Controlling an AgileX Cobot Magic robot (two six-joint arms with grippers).
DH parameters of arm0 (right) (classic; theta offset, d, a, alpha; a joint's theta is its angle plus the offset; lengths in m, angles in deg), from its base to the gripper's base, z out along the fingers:
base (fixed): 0 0 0 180
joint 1: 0 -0.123 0 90
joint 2: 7.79 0 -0.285 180
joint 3: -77.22 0 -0.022 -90
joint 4: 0 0.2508 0 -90
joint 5: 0 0 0.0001 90
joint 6: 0 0.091 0 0
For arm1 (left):
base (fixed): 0 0 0 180
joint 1: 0 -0.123 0 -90
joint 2: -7.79 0 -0.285 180
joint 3: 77.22 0 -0.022 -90
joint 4: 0 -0.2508 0 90
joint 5: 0 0 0.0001 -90
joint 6: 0 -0.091 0 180
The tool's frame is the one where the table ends.
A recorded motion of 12 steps. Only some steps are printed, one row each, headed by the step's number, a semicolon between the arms.
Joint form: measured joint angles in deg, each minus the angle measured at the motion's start. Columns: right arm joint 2, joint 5, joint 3, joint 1, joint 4, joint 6; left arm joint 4, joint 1, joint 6, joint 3, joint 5, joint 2.
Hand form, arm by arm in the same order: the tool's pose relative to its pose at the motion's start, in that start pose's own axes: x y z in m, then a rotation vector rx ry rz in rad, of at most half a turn. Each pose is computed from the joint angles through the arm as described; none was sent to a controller.
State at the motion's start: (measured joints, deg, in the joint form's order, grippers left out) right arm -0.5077 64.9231 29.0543 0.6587 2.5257 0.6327; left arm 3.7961 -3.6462 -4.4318 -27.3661 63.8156 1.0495
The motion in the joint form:
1: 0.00 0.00 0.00 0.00 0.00 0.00; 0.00 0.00 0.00 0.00 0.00 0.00
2: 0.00 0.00 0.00 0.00 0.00 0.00; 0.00 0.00 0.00 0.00 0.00 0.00
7: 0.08 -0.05 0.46 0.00 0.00 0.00; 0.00 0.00 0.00 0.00 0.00 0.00
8: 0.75 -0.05 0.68 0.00 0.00 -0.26; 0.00 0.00 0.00 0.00 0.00 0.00
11: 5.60 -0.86 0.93 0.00 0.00 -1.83; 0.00 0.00 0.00 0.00 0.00 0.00
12: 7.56 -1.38 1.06 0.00 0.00 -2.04; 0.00 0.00 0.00 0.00 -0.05 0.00
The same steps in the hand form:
1: 0.0000 0.0000 0.0000 0.0000 0.0000 0.0000; 0.0000 0.0000 0.0000 0.0000 0.0000 0.0000
2: 0.0000 0.0000 0.0000 0.0000 0.0000 0.0000; 0.0000 0.0000 0.0000 0.0000 0.0000 0.0000
7: -0.0016 0.0001 -0.0017 -0.0002 -0.0075 -0.0003; 0.0000 0.0000 0.0000 0.0000 0.0000 0.0000
8: -0.0033 0.0001 -0.0011 0.0000 0.0003 -0.0045; 0.0000 0.0000 0.0000 0.0000 0.0000 0.0000
11: -0.0123 0.0000 0.0091 0.0012 0.0664 -0.0287; 0.0000 0.0000 0.0000 0.0000 0.0000 0.0000
12: -0.0161 -0.0001 0.0134 0.0016 0.0893 -0.0311; -0.0001 0.0000 0.0000 -0.0001 -0.0009 0.0000

